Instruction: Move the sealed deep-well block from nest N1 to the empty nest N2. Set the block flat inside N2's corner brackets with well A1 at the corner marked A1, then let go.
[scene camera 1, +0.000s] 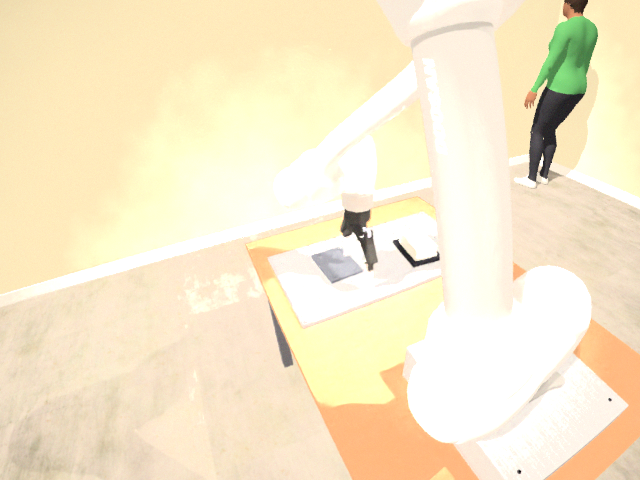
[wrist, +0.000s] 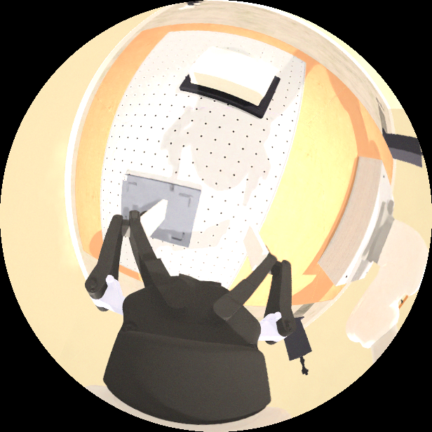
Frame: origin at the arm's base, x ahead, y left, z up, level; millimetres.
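Where they show: gripper, fingertip midpoint: (scene camera 1: 358, 265).
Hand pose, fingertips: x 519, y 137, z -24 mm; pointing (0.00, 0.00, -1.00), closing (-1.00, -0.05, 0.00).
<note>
Each offset is from my fingertips to the top centre of the thing. "pt": to the spot under its first point. Level surfaces: height alone.
The white sealed block @(47 mm ahead, 261 mm right, 3 mm down) (scene camera 1: 421, 246) (wrist: 232, 75) sits on the black nest @(pt 30 mm back, 247 mm right, 46 mm down) (scene camera 1: 426, 261) (wrist: 225, 98), taken as N1. The grey plate with raised corner brackets @(99 mm ahead, 36 mm left, 41 mm down) (scene camera 1: 336, 264) (wrist: 180, 215), taken as N2, holds no block. The A1 mark cannot be read. My gripper (scene camera 1: 369, 260) (wrist: 206, 221) is open and empty, above the board between the two nests in the scene view. In the wrist view one finger overlaps the grey plate and the other is near the board's edge. The block is well apart from both fingers.
Both nests stand on a white perforated board @(56 mm down) (scene camera 1: 307, 310) (wrist: 150, 125) on the orange-yellow table @(69 mm down) (scene camera 1: 351, 361) (wrist: 320, 140). The robot's base plate is at the table's other end. A person in green (scene camera 1: 571, 56) stands beyond the table by the wall.
</note>
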